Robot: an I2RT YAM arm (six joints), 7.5 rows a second.
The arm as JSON. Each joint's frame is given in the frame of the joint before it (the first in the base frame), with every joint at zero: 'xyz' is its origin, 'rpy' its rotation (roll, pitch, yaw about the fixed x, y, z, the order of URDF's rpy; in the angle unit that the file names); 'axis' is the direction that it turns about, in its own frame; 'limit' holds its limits. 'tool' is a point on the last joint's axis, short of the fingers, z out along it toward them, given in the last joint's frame.
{
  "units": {
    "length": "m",
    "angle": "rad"
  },
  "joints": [
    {
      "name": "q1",
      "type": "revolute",
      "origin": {
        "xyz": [
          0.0,
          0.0,
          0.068
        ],
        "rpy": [
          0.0,
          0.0,
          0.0
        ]
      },
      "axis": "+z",
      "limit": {
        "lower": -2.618,
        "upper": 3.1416
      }
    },
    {
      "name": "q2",
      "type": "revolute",
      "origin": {
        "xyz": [
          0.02,
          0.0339,
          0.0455
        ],
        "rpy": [
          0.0,
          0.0,
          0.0
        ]
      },
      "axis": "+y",
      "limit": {
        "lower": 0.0,
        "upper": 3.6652
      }
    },
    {
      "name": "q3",
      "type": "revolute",
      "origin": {
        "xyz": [
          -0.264,
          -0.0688,
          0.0
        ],
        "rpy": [
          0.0,
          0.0,
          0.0
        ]
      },
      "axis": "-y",
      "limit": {
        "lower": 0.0,
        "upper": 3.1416
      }
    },
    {
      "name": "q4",
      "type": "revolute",
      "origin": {
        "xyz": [
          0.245,
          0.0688,
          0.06
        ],
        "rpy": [
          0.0,
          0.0,
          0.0
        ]
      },
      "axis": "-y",
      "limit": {
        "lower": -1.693,
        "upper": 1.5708
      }
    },
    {
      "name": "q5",
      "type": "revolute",
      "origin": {
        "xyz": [
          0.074,
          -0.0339,
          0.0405
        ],
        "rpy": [
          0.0,
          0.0,
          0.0
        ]
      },
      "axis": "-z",
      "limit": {
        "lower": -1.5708,
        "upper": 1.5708
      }
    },
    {
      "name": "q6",
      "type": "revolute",
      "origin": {
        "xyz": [
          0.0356,
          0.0,
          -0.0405
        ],
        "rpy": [
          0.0,
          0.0,
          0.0
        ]
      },
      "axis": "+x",
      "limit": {
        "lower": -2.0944,
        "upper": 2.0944
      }
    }
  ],
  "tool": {
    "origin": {
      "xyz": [
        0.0,
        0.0,
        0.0
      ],
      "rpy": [
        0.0,
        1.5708,
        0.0
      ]
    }
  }
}
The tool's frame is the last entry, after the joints.
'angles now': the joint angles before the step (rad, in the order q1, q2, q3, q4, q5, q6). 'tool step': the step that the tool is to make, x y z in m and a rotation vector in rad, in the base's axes. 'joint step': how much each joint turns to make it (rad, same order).
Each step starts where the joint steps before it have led.
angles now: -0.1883 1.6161 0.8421 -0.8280 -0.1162 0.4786
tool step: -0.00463 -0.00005 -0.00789 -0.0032 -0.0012 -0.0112
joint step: -0.0034 0.0000 -0.0366 0.0393 0.0027 0.0079
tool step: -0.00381 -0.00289 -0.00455 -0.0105 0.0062 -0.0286
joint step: -0.0133 0.0000 -0.0214 0.0191 0.0111 0.0157
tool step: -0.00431 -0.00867 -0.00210 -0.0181 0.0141 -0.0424
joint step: -0.0367 0.0000 -0.0099 0.0008 0.0206 0.0065
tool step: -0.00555 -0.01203 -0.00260 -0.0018 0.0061 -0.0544
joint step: -0.0553 0.0004 -0.0122 0.0072 0.0034 -0.0007
